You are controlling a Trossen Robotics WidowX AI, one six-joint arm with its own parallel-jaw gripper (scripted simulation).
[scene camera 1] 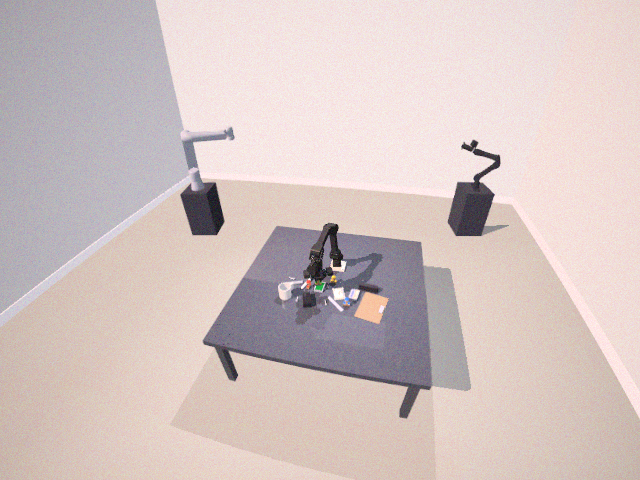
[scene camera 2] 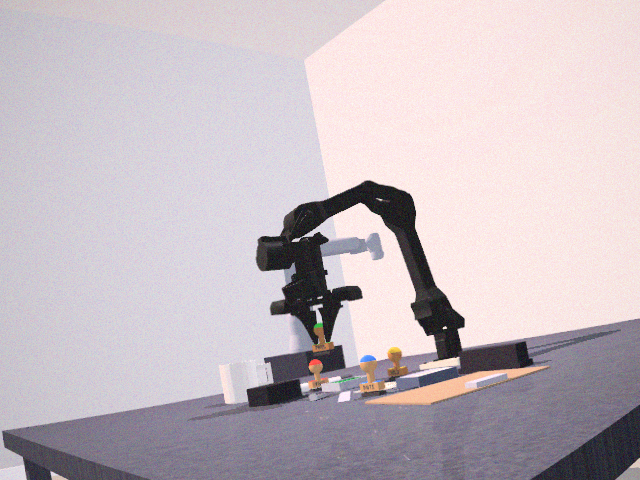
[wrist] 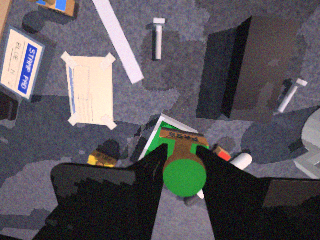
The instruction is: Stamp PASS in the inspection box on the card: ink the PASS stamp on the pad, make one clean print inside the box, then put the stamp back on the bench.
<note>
The pictures show: my gripper, a green-knobbed PASS stamp, a white mug, a brown board, a black box and a cream inspection card.
My gripper shows as well in the wrist view.
</note>
